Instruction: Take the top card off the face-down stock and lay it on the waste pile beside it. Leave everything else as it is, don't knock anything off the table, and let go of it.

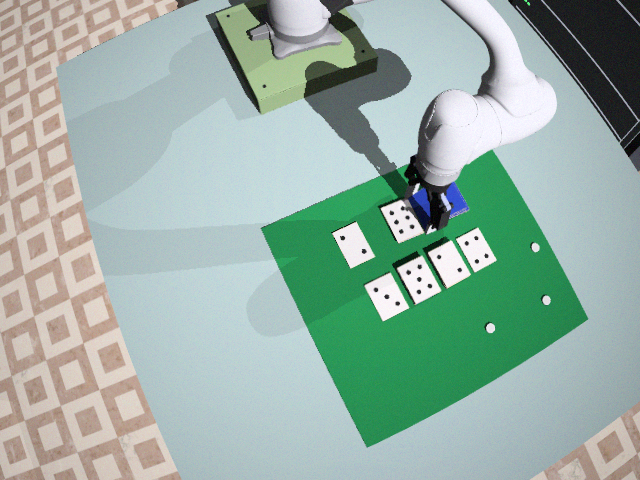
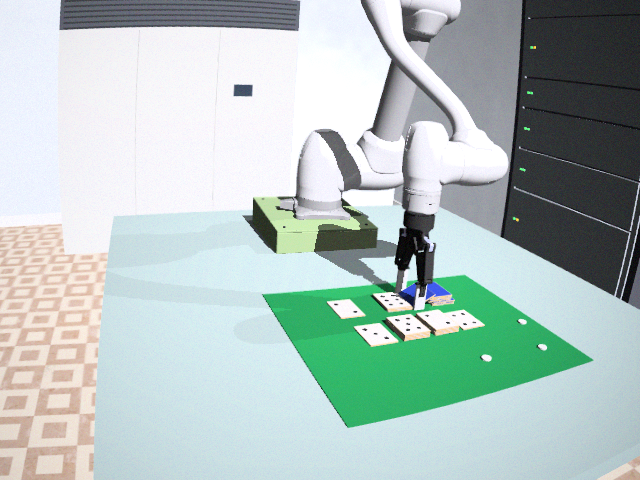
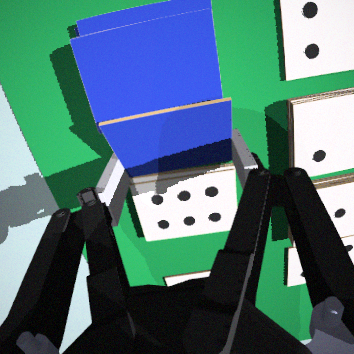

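Pixels of known places: gripper, fingertip midpoint: (image 1: 420, 213) (image 2: 408, 301) (image 3: 176, 154); arm's base at its link origin: (image 1: 299, 27) (image 2: 317, 210).
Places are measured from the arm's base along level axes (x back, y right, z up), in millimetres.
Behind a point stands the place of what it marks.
Observation:
A face-down blue card (image 1: 419, 204) @(x -553, y -99, z -69 mm) (image 2: 415, 293) (image 3: 172, 125) @(x -571, y -129, z -54 mm) is tilted, its far edge raised against the stock and its near edge down beside the waste pile. The rest of the blue stock (image 1: 459, 198) @(x -575, y -192, z -56 mm) (image 2: 438, 288) @(x -558, y -182, z -56 mm) (image 3: 150, 65) @(x -561, y -170, z -56 mm) lies behind it, with its cards slightly offset. The waste pile (image 1: 404, 227) @(x -592, y -45, z -71 mm) (image 2: 391, 301) @(x -582, y -42, z -71 mm) (image 3: 198, 206) @(x -584, y -47, z -71 mm) is face up with six pips. My gripper (image 1: 420, 212) @(x -570, y -95, z -80 mm) (image 2: 410, 299) @(x -570, y -95, z -80 mm) (image 3: 176, 154) @(x -570, y -95, z -80 mm) points down with one finger against each side edge of the tilted card. It looks shut on that card, low over the mat.
Four face-up piles (image 1: 386, 297) @(x -724, y 51, z -77 mm) (image 1: 418, 279) @(x -714, y -27, z -65 mm) (image 1: 448, 264) @(x -707, y -104, z -65 mm) (image 1: 476, 249) @(x -697, y -186, z -77 mm) form a row in front. A two-pip card (image 1: 353, 245) @(x -590, y 76, z -77 mm) lies left of the waste pile. Several white discs (image 1: 490, 327) @(x -875, y -144, z -76 mm) (image 1: 546, 299) @(x -871, y -304, z -77 mm) (image 1: 535, 246) @(x -744, y -334, z -77 mm) lie on the green mat (image 1: 413, 377) @(x -910, y 58, z -80 mm).

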